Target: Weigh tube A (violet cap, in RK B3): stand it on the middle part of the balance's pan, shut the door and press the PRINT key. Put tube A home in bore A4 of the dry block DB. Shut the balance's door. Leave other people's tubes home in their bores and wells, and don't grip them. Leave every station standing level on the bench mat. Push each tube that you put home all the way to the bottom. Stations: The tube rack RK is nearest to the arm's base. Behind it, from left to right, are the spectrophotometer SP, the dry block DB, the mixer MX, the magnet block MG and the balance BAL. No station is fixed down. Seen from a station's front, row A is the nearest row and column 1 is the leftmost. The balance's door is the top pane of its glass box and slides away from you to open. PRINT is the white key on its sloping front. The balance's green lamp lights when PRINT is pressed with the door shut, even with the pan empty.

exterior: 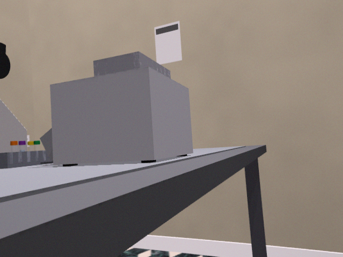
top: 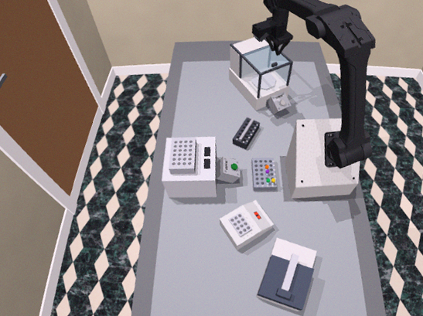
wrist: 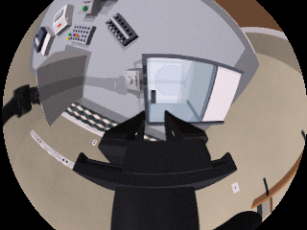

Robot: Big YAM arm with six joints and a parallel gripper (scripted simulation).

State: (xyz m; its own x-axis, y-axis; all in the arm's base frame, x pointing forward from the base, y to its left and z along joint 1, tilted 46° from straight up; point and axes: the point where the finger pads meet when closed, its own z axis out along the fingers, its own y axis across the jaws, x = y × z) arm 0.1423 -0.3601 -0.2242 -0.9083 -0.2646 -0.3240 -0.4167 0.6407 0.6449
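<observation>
My hand is 70 mm above the balance door, 20 mm to the left of it and 10 mm short of it. From my hand the other things lie so: tube rack RK (390 mm to the left, 260 mm below, 90 mm ahead); then black magnet block MG (260 mm below, 190 mm to the left, 130 mm ahead); then white PRINT key (210 mm below, 80 mm to the left, 40 mm behind).
</observation>
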